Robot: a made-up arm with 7 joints.
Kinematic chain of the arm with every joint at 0, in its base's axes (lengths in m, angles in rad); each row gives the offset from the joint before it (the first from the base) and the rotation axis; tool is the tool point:
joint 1: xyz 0 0 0 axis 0 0.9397 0.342
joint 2: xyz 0 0 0 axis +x
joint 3: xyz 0 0 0 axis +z
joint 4: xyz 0.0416 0 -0.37 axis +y
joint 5: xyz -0.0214 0 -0.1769 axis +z
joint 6: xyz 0 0 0 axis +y
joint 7: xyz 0 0 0 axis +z
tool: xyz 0 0 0
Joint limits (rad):
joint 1: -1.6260..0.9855
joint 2: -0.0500..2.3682
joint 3: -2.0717..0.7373
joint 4: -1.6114..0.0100
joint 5: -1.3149..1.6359
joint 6: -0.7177..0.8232
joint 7: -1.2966..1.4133
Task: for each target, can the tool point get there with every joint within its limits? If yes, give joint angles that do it. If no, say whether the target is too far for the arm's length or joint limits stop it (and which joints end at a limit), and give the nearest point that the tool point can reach.
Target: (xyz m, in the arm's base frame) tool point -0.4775 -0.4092 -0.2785
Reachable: no: too far | nearest point -0.3738 -0.2595 -0.2523 | short by 0.184 m
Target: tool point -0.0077 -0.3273 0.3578
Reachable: no: joint limits stop it (at a limit: joint 1, joint 2, joint 4) | nearest point 0.3129 -0.2820 0.1352 | short by 0.393 m
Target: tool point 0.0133 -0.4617 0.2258
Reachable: no: joint limits stop it (at a limit: joint 1, joint 2, joint 4) | nearest point 0.2890 -0.3262 0.0758 | short by 0.342 m
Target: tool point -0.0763 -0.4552 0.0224
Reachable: no: joint limits stop it (at a limit: joint 1, joint 2, joint 4) | nearest point -0.2827 -0.2862 -0.1839 | short by 0.337 m
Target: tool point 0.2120 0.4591 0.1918
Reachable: yes | joints -1.0292 1.6018 -0.0444 -0.6350 0.0937 -0.2626 -0.5066
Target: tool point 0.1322 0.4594 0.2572
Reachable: yes | joints -1.3314 1.7997 -0.3799 -0.5898 -1.0414 0.0579 0.6860
